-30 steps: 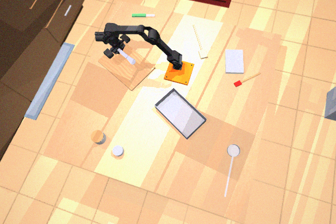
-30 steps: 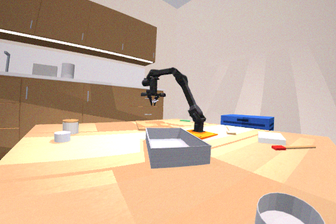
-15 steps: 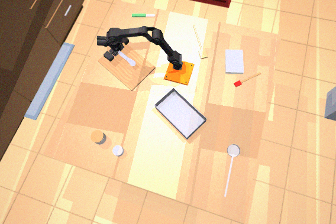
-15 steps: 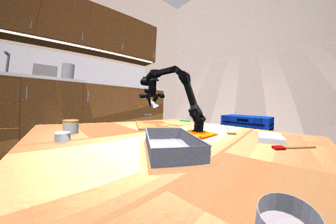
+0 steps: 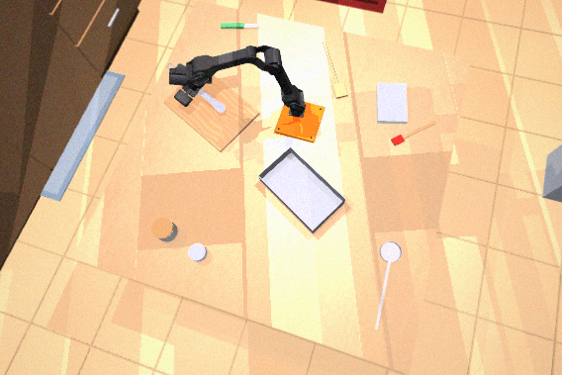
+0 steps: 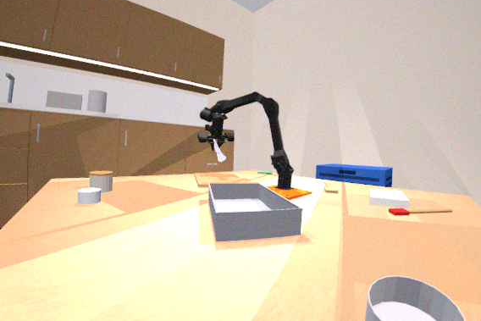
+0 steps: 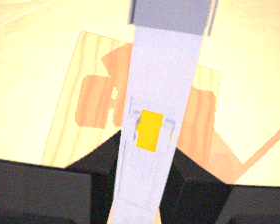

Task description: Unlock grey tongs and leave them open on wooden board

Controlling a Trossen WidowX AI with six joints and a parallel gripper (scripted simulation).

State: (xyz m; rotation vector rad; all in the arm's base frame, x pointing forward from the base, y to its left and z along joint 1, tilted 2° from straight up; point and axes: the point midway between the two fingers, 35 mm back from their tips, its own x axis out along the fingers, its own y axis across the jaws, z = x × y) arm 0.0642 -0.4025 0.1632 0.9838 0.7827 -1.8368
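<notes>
Now: the yellow lock piece 5 cm above my gripper tip. From my gripper tip the other things lie so: lidded jar: 56 cm ahead, 12 cm below, 2 cm to the left; then roasting tin: 50 cm to the left, 30 cm ahead, 13 cm below; then wooden board: 15 cm below, 4 cm to the left.
</notes>
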